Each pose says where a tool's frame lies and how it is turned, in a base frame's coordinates. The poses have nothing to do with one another.
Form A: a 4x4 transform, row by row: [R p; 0 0 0 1], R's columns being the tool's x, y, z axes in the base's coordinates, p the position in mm. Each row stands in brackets.
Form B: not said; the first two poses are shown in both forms.
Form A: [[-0.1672, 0.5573, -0.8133, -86.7], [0.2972, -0.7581, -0.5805, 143.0], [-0.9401, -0.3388, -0.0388, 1.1], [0, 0, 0, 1]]
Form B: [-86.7, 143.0, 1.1], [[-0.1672, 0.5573, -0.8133], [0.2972, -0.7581, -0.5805], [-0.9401, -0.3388, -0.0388]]
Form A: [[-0.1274, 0.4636, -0.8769, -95.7], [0.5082, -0.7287, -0.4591, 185.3], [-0.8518, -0.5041, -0.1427, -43.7], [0, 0, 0, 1]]
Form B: [-95.7, 185.3, -43.7], [[-0.1274, 0.4636, -0.8769], [0.5082, -0.7287, -0.4591], [-0.8518, -0.5041, -0.1427]]
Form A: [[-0.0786, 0.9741, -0.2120, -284.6], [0.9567, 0.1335, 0.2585, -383.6], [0.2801, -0.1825, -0.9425, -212.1], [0, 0, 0, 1]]
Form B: [-284.6, -383.6, -212.1], [[-0.0786, 0.9741, -0.2120], [0.9567, 0.1335, 0.2585], [0.2801, -0.1825, -0.9425]]
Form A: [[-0.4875, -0.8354, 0.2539, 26.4], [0.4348, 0.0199, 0.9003, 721.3], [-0.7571, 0.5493, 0.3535, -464.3], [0, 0, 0, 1]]
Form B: [26.4, 721.3, -464.3], [[-0.4875, -0.8354, 0.2539], [0.4348, 0.0199, 0.9003], [-0.7571, 0.5493, 0.3535]]
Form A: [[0.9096, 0.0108, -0.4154, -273.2], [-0.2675, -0.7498, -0.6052, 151.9], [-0.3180, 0.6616, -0.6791, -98.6], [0, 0, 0, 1]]
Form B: [-273.2, 151.9, -98.6], [[0.9096, 0.0108, -0.4154], [-0.2675, -0.7498, -0.6052], [-0.3180, 0.6616, -0.6791]]
